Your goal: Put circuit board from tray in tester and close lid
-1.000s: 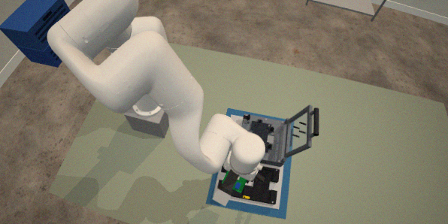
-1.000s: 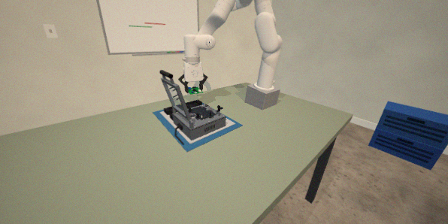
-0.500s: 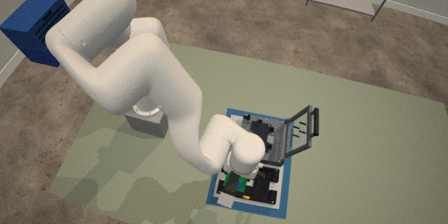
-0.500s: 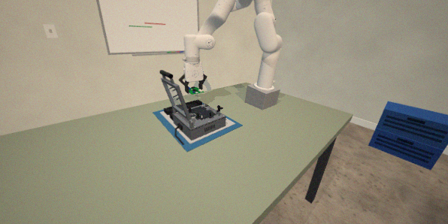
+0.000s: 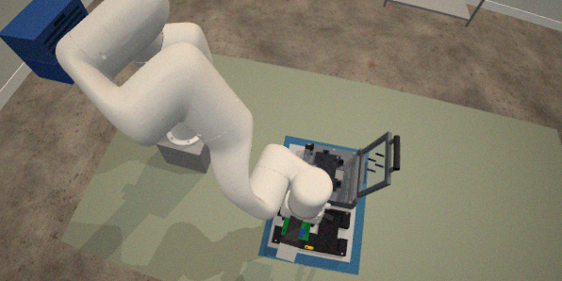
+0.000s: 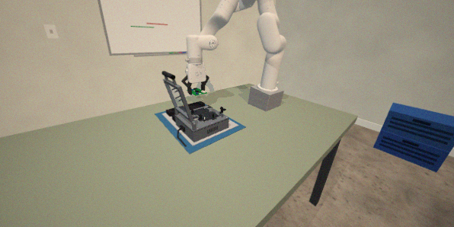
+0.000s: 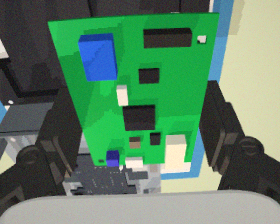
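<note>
My hand is right at the green circuit board. Also, from my hand: tester lid: 18 cm ahead, 17 cm to the left, 6 cm above; latch hook: 23 cm to the left, 4 cm below.
</note>
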